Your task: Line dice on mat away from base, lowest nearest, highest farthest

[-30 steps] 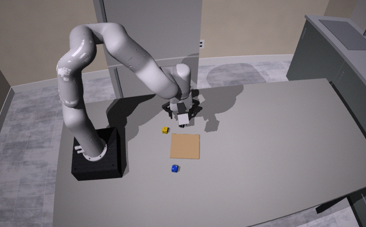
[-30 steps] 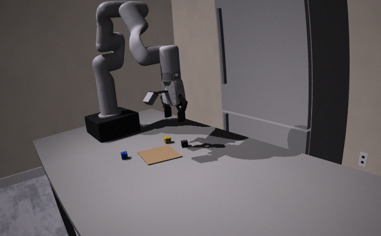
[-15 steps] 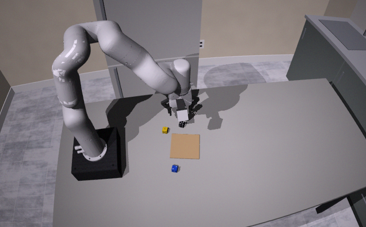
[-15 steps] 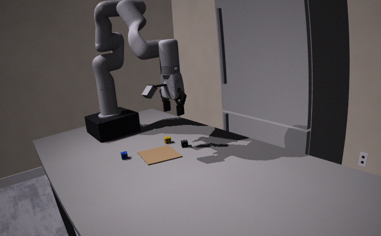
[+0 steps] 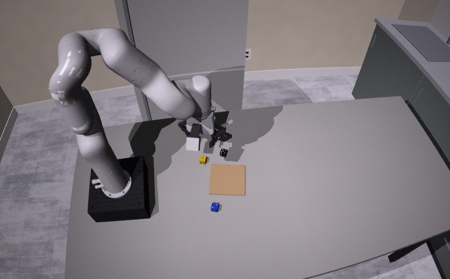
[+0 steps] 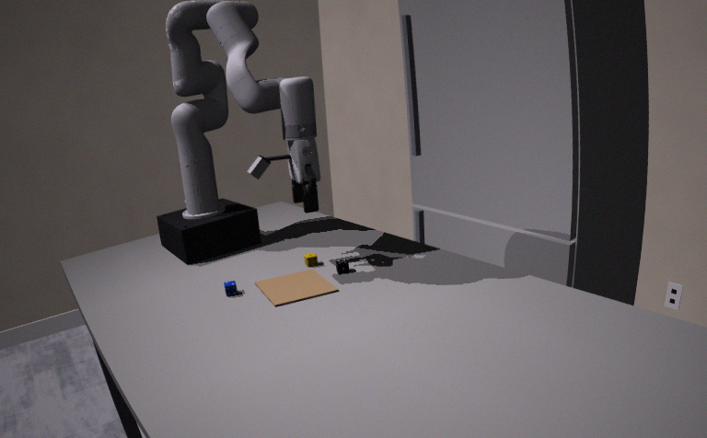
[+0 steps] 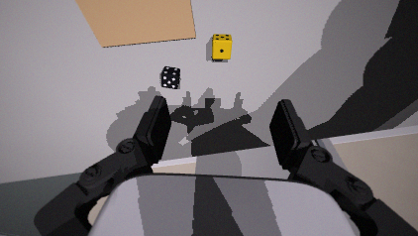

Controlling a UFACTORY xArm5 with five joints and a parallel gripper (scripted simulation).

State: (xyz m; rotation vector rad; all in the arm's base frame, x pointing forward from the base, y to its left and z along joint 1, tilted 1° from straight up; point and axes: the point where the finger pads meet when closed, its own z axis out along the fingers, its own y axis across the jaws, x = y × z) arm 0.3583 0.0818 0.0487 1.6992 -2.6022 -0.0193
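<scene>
Now: hand 14 cm above the yellow die. From my hand the other things lie so: black die: 14 cm below, 9 cm ahead, 2 cm to the left; blue die: 22 cm to the right, 14 cm below, 1 cm behind; mat: 15 cm below, 11 cm to the right, 7 cm ahead.
</scene>
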